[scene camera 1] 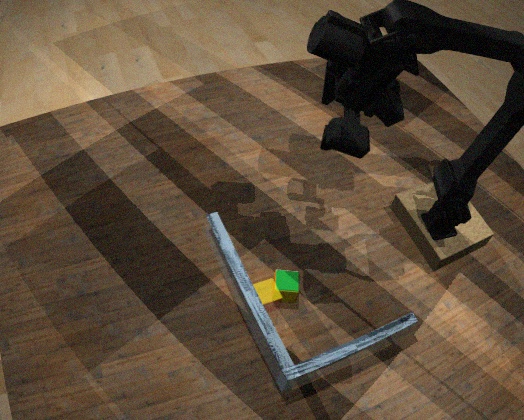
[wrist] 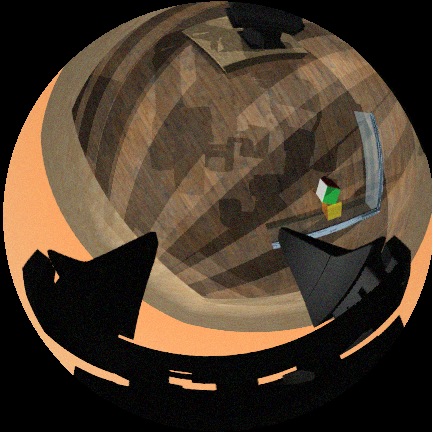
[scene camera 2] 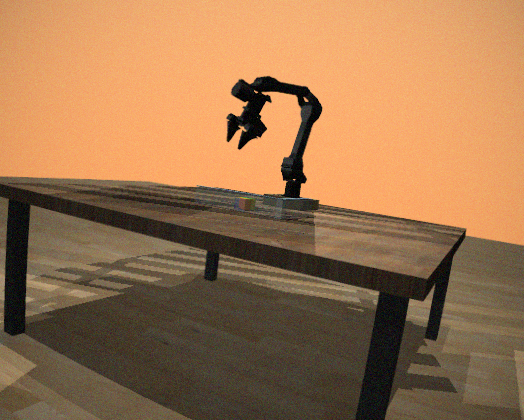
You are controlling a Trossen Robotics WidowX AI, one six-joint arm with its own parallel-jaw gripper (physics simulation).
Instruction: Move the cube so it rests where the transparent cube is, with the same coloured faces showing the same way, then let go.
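Pixels of known places: gripper, fingertip midpoint: (scene camera 1: 323,125) (wrist: 218,236) (scene camera 2: 232,145); arm's base, link origin: (scene camera 1: 439,225) (wrist: 260,38) (scene camera 2: 291,197).
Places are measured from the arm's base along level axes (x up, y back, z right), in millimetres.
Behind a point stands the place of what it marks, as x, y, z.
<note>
The solid cube (scene camera 1: 287,281) @[-2, -335, -51] (wrist: 328,192) @[-2, -327, -41] stands on the table, green on top; scene camera 1 shows a yellow side, and the wrist view shows white and dark red sides. The transparent cube (scene camera 1: 267,292) @[-2, -372, -64] (wrist: 333,210) @[-2, -373, -59] has a yellow top and an orange-red side. It is right beside the solid cube, towards the longer wall; a gap between them cannot be made out. In scene camera 2 the cubes overlap in a small orange and yellow-green patch (scene camera 2: 245,203). My gripper (scene camera 1: 370,129) (scene camera 2: 234,144) @[168, -247, 122] (wrist: 218,236) @[168, -247, 122] is open and empty, high above the table and away from both cubes.
A low blue-grey L-shaped wall (scene camera 1: 250,295) @[19, -405, -75] (wrist: 345,223) @[19, -399, -91] stands around two sides of the cubes; its longer arm is close to the transparent cube. The arm's base board (scene camera 1: 472,237) @[0, 68, -45] (scene camera 2: 300,204) (wrist: 210,36) @[0, 34, 80] lies on the table (scene camera 1: 125,260) @[-42, -593, 61] (scene camera 2: 200,225) @[-41, -764, -266].
</note>
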